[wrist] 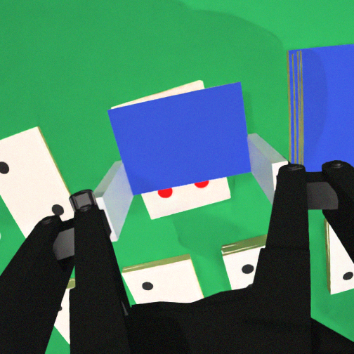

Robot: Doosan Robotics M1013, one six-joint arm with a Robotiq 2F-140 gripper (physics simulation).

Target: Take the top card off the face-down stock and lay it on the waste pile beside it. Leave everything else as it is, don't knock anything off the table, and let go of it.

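A blue-backed card (180,137) is face down between the two pale fingertips of my gripper (187,164), which is shut on its left and right edges. The card covers most of the face-up waste pile (187,204), whose white near edge with red marks and far left corner show past it. The card is slightly turned relative to the pile. How large the gap is between card and pile I cannot tell. The face-down stock (327,107) lies at the right, blue with layered edges along its left side, and is partly cut off by the view.
A white card with dark spots (32,172) lies at the left, close to the left finger. More face-up cards (170,282) (239,265) (340,270) lie along the near side, partly hidden by the gripper. All lie on a green surface (100,50).
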